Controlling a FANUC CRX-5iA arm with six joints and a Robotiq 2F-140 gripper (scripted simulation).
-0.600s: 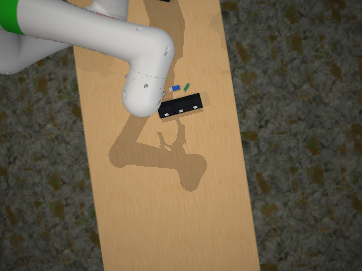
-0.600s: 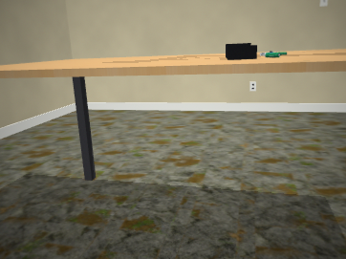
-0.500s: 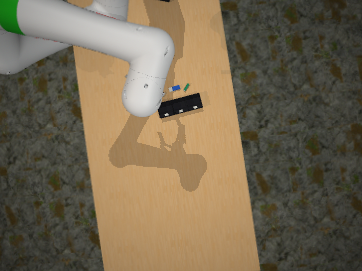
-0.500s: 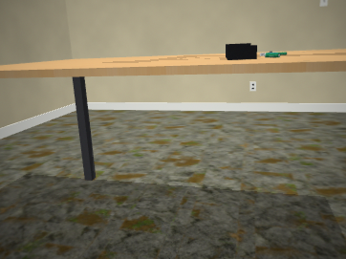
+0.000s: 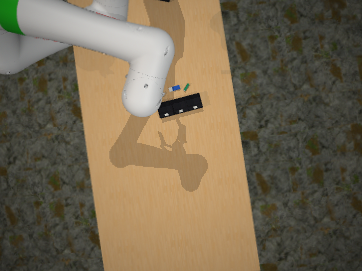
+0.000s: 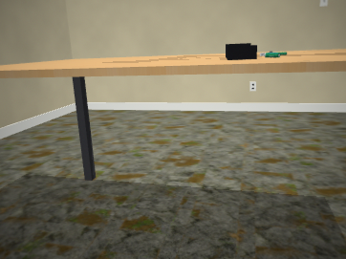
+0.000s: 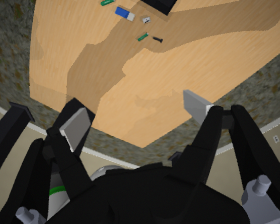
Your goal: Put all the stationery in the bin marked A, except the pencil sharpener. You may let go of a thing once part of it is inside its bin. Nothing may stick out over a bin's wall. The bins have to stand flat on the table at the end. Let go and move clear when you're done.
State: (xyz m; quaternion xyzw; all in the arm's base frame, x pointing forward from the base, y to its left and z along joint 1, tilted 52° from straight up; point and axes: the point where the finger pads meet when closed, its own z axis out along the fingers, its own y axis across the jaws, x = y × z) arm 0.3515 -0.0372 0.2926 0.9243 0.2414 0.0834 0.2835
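My gripper is now 360 mm above the black bin, 150 mm short of it and 70 mm to the right of it. Round my hand: small dark item (380 mm below, 50 mm to the right, 10 mm behind); grey-white pencil sharpener (380 mm below, 40 mm ahead, 10 mm to the left); blue eraser (380 mm below, 90 mm to the left, 40 mm ahead).
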